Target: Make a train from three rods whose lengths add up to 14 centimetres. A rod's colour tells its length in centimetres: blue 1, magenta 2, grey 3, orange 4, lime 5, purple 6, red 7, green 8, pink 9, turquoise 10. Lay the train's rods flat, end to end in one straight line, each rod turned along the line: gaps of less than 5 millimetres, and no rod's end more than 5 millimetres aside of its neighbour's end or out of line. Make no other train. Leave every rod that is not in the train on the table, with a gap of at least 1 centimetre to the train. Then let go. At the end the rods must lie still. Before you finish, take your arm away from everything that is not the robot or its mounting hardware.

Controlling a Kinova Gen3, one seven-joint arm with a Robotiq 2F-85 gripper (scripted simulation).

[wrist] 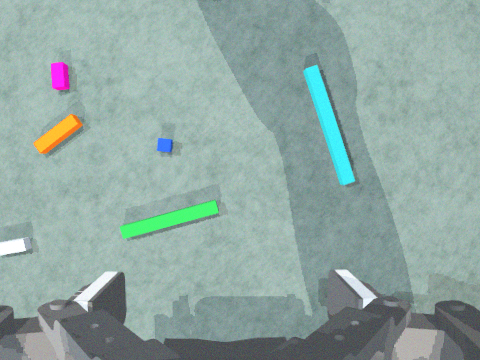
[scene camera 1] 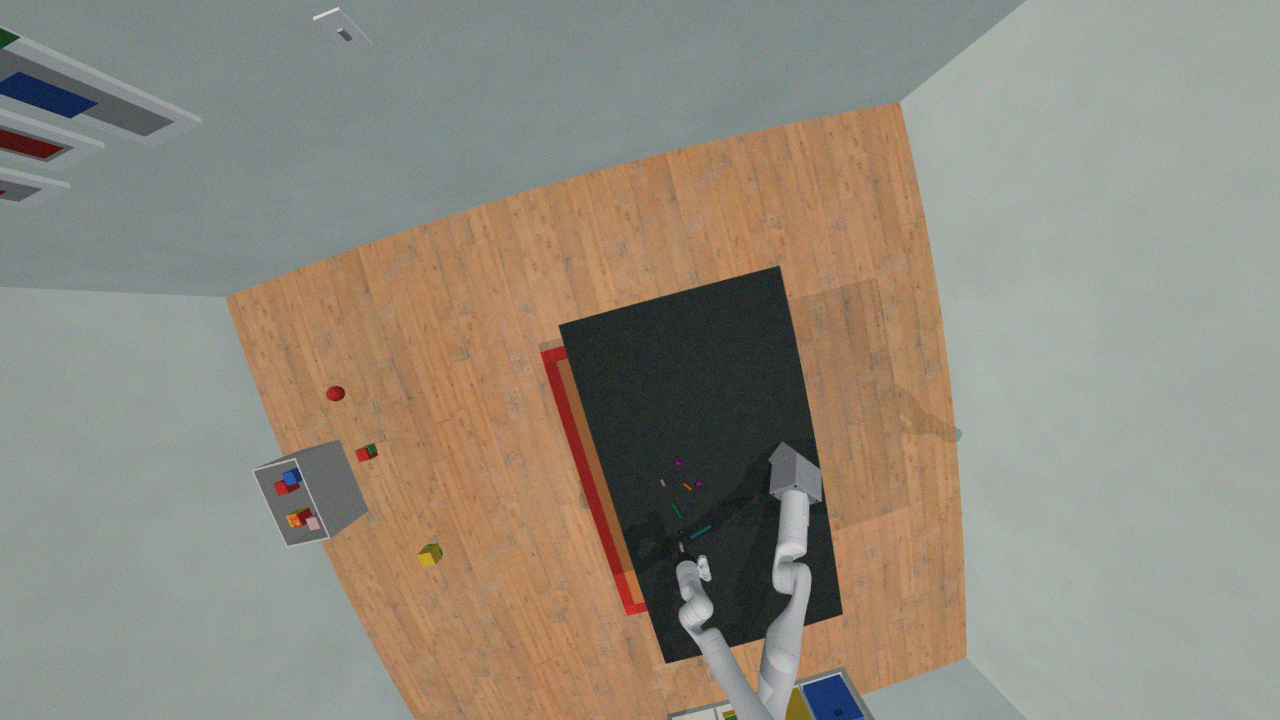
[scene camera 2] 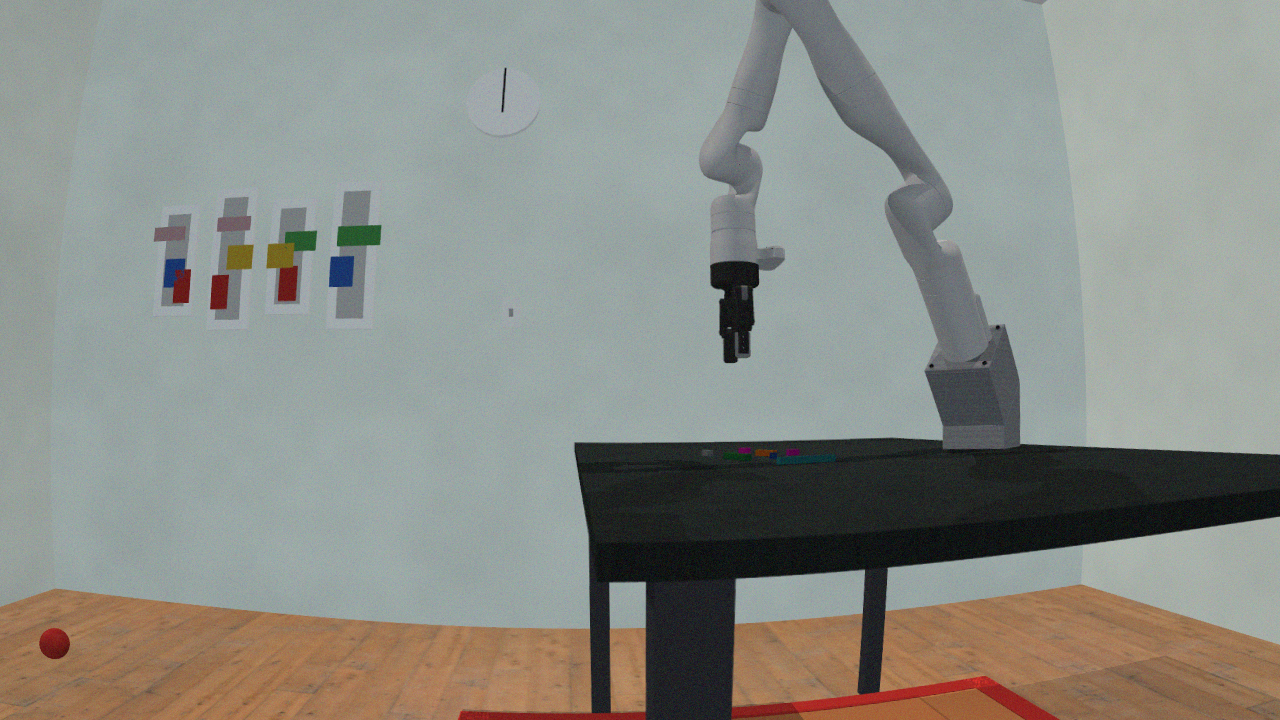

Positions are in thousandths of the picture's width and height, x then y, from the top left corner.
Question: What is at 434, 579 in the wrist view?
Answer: A green rod.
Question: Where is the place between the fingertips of my gripper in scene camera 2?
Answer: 575, 501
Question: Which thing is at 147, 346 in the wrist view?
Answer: An orange rod.
